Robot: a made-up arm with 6 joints.
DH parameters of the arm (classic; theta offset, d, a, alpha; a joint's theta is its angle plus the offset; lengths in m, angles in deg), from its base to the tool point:
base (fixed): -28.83 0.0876 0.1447 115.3
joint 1: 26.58 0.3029 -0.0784 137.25
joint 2: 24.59 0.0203 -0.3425 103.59
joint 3: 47.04 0.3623 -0.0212 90
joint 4: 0 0.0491 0.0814 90
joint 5: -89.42 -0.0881 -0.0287 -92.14
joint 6: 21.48 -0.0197 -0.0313 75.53
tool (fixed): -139.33 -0.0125 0 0
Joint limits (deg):
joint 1: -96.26..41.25
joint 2: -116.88..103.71
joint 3: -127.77..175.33
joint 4: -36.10..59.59
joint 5: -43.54..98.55
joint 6: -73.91..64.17
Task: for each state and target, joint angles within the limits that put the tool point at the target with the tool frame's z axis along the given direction. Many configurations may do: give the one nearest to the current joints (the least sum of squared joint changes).
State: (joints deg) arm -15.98 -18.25 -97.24 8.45 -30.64 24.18
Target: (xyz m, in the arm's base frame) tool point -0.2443 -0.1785 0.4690 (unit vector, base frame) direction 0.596 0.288 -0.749
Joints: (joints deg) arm 0.72 19.63 -67.09 19.83 -30.44 24.50
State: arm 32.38 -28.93 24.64 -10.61 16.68 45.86
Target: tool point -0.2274 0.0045 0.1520 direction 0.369 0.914 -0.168
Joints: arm 40.99 13.54 6.17 -36.10 -6.67 64.12
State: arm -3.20 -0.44 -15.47 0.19 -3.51 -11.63
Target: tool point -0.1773 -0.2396 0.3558 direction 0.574 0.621 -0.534
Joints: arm 29.86 47.45 -17.47 -26.59 23.95 32.01
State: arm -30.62 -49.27 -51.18 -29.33 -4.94 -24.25
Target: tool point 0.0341 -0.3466 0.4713 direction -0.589 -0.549 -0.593
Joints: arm -60.80 -13.16 -24.11 -31.14 4.27 -62.14
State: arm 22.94 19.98 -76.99 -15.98 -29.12 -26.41
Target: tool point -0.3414 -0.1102 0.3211 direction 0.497 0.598 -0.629
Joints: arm 4.73 0.95 -61.20 -6.74 -43.54 23.47
